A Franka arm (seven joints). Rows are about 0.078 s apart.
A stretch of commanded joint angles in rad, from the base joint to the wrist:
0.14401 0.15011 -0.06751 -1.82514 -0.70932 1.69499 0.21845
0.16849 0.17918 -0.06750 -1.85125 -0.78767 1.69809 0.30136
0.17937 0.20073 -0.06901 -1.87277 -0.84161 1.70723 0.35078
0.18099 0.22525 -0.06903 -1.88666 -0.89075 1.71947 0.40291
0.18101 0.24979 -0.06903 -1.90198 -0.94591 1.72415 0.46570
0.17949 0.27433 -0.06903 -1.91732 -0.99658 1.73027 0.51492
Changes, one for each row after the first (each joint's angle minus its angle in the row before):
0.02448 0.02907 0.00001 -0.02611 -0.07835 0.00310 0.08291
0.01088 0.02155 -0.00151 -0.02152 -0.05394 0.00914 0.04942
0.00162 0.02452 -0.00002 -0.01389 -0.04914 0.01224 0.05213
0.00002 0.02454 0.00000 -0.01532 -0.05516 0.00468 0.06279
-0.00152 0.02454 0.00000 -0.01534 -0.05067 0.00612 0.04922

